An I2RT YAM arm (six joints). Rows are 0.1 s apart.
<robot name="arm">
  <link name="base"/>
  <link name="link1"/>
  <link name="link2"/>
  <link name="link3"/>
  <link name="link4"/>
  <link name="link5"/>
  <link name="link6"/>
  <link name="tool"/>
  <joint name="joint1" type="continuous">
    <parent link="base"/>
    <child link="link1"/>
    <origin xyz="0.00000 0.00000 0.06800" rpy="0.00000 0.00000 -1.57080"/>
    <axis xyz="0 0 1"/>
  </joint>
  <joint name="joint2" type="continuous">
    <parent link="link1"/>
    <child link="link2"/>
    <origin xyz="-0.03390 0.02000 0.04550" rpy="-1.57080 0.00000 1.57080"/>
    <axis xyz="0 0 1"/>
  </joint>
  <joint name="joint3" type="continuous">
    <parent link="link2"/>
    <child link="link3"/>
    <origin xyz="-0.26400 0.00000 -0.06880" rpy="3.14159 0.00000 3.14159"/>
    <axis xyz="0 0 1"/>
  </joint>
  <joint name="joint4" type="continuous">
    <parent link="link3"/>
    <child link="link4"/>
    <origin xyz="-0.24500 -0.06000 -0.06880" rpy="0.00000 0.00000 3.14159"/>
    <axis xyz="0 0 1"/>
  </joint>
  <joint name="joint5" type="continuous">
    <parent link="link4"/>
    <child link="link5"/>
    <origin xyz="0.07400 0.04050 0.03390" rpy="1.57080 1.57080 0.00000"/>
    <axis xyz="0 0 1"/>
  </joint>
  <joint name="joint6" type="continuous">
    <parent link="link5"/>
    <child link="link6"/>
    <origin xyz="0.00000 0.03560 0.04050" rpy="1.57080 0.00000 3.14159"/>
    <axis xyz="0 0 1"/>
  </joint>
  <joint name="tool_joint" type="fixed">
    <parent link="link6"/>
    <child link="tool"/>
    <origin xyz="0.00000 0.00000 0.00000" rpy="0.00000 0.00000 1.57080"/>
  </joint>
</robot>
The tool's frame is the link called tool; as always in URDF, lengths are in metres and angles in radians. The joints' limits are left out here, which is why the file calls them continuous.
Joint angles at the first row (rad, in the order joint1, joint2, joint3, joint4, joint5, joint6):
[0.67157 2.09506 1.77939 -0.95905 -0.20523 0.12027]
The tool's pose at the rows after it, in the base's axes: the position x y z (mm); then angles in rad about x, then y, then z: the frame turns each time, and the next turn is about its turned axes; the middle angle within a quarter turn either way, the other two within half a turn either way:
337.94 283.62 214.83 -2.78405 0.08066 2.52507
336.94 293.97 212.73 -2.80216 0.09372 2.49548
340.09 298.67 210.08 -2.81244 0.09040 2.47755
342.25 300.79 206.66 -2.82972 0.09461 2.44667
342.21 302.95 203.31 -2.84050 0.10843 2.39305
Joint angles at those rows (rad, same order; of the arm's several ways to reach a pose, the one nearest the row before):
[0.68044 2.12168 1.80398 -0.95969 -0.22228 0.11147]
[0.70206 2.14684 1.83546 -0.96416 -0.19388 0.10093]
[0.70598 2.17536 1.87136 -0.98039 -0.18750 0.08407]
[0.70768 2.19346 1.88821 -0.98759 -0.17155 0.05169]
[0.71276 2.19893 1.88370 -0.97395 -0.15288 0.00239]

